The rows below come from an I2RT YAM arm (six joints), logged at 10 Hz.
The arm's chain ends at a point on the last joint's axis. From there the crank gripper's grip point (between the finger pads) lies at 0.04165 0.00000 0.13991 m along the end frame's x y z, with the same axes.
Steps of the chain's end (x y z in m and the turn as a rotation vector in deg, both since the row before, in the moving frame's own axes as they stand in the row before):
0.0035, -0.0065, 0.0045, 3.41, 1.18, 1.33
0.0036, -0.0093, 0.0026, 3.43, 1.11, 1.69
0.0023, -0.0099, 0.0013, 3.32, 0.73, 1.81
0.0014, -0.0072, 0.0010, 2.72, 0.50, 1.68
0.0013, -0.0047, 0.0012, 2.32, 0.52, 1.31
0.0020, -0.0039, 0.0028, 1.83, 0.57, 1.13
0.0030, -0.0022, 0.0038, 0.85, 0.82, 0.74
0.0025, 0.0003, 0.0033, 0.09, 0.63, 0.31
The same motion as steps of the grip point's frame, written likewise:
0.0065, -0.0138, 0.0034, 3.41, 1.18, 1.33
0.0064, -0.0164, 0.0016, 3.43, 1.11, 1.69
0.0042, -0.0166, 0.0006, 3.32, 0.73, 1.81
0.0027, -0.0126, 0.0005, 2.72, 0.50, 1.68
0.0026, -0.0094, 0.0007, 2.32, 0.52, 1.31
0.0034, -0.0075, 0.0023, 1.83, 0.57, 1.13
0.0050, -0.0037, 0.0032, 0.85, 0.82, 0.74
0.0040, 0.0003, 0.0028, 0.09, 0.63, 0.31

